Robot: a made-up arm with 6 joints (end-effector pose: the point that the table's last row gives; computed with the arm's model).
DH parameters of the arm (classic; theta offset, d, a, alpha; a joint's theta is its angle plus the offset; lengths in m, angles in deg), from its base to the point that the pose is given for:
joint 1: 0 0.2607 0 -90
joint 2: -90 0 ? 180
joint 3: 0 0 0 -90
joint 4: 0 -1.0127 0 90
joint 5: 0 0.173 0 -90
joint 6: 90 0 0 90
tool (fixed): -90 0 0 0
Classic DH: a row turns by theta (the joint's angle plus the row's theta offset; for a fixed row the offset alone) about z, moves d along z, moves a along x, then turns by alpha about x.
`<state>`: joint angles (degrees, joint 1 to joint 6).
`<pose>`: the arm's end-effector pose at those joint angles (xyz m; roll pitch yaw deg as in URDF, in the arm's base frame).
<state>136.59 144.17 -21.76 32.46 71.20 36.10</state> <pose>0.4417 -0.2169 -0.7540 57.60 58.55 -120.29</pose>
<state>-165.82 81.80 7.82 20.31 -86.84 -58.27</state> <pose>-1.1697 -0.1282 -0.5767 -115.94 18.14 35.57</pose>
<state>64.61 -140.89 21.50 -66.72 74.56 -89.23</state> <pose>-0.5578 -1.3348 0.0692 -24.88 16.41 -48.01</pose>
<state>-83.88 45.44 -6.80 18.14 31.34 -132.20</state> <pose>-0.0292 -1.2693 0.0802 120.34 21.87 -73.83</pose>
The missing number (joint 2, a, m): 0.8368
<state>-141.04 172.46 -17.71 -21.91 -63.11 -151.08</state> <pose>0.5799 0.6754 -0.3265 26.25 -63.42 -9.10</pose>
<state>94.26 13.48 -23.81 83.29 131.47 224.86</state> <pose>-0.0619 1.1033 0.5976 71.55 -28.09 -143.26</pose>
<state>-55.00 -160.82 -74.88 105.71 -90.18 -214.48</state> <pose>-0.1735 0.3294 0.4923 -149.43 -0.92 -160.68</pose>
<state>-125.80 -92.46 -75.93 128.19 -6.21 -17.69</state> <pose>0.0305 -0.1405 0.6433 -108.86 -20.30 -131.00</pose>
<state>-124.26 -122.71 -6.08 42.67 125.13 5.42</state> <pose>0.6058 1.1153 0.6612 145.28 51.62 -7.49</pose>
